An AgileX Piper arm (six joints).
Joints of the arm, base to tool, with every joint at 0 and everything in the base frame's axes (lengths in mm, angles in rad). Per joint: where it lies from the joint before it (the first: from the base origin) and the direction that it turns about. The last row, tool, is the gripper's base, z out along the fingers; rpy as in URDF.
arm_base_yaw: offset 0 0 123 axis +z
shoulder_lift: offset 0 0 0 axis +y
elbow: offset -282.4 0 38.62 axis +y
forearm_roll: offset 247.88 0 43.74 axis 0.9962 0 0.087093
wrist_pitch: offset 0 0 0 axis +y
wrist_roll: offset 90.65 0 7.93 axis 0.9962 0 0.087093
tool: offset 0 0 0 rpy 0 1.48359 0
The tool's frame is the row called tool.
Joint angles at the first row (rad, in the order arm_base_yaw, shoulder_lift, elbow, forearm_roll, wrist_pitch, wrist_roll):
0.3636, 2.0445, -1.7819, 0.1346, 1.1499, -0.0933
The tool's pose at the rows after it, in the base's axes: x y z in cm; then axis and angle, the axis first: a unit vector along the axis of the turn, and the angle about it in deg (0 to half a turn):
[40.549 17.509 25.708 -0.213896 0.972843 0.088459 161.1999]
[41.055 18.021 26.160 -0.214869 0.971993 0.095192 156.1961]
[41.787 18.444 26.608 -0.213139 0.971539 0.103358 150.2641]
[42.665 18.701 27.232 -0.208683 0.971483 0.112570 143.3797]
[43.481 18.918 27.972 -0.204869 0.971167 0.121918 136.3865]
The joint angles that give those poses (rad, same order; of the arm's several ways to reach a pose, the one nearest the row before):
0.3838, 2.0269, -1.7819, 0.1328, 1.0620, -0.0933
0.3915, 2.0234, -1.7820, 0.1322, 0.9765, -0.0932
0.3956, 2.0234, -1.7819, 0.1322, 0.8712, -0.0933
0.3956, 2.0234, -1.7820, 0.1322, 0.7495, -0.0933
0.3956, 2.0234, -1.7819, 0.1322, 0.6259, -0.0951

